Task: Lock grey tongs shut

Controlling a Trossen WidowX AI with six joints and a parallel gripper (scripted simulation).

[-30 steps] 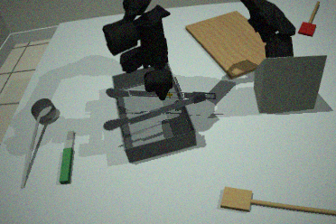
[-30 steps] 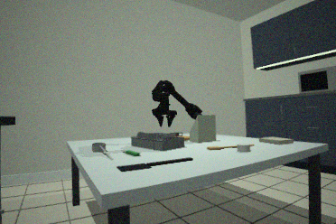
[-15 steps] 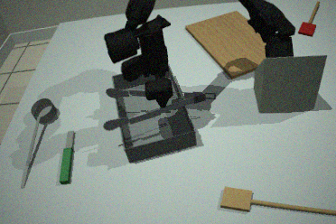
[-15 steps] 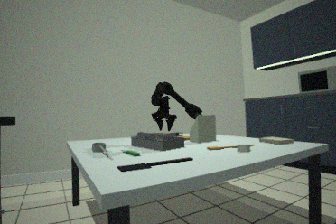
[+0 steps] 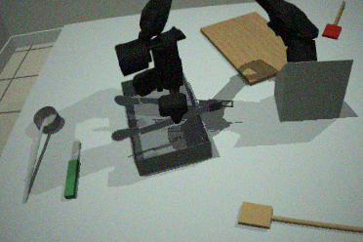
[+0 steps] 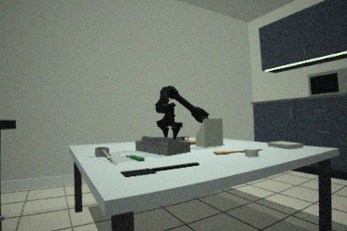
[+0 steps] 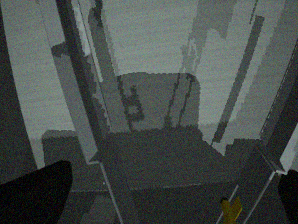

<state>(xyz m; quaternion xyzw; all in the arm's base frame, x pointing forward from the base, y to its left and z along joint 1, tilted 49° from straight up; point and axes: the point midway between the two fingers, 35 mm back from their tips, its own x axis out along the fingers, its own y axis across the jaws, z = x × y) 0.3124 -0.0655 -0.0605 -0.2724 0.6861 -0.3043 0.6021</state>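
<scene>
Right now my gripper tip is 4 cm short of the roasting tin, 3 cm to the left of it and 4 cm above it. Round my gripper tip: green-handled tool 28 cm ahead, 8 cm to the left, 7 cm below; then red scraper 62 cm behind, 42 cm to the right, 7 cm below; then wooden board 28 cm behind, 34 cm to the right, 7 cm below.
</scene>
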